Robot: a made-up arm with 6 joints. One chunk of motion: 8 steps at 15 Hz.
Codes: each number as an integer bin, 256 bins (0 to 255) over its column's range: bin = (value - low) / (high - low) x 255, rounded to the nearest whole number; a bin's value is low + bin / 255 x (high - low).
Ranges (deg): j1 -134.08..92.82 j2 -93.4..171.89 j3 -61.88..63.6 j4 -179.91..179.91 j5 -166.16..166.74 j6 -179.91..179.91
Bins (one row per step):
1: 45 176 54 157 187 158
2: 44 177 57 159 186 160
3: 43 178 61 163 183 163
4: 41 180 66 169 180 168
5: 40 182 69 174 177 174
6: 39 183 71 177 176 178
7: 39 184 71 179 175 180
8: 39 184 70 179 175 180
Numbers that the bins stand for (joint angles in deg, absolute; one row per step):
1: -94.04 89.70 -35.31 41.63 77.97 43.04
2: -94.93 90.74 -33.83 44.45 76.66 45.86
3: -95.82 91.78 -31.86 50.09 72.74 50.09
4: -97.60 93.86 -29.40 58.56 68.83 57.15
5: -98.49 95.94 -27.93 65.61 64.91 65.61
6: -99.38 96.98 -26.94 69.85 63.61 71.26
7: -99.38 98.02 -26.94 72.67 62.30 74.08
8: -99.38 98.02 -27.43 72.67 62.30 74.08

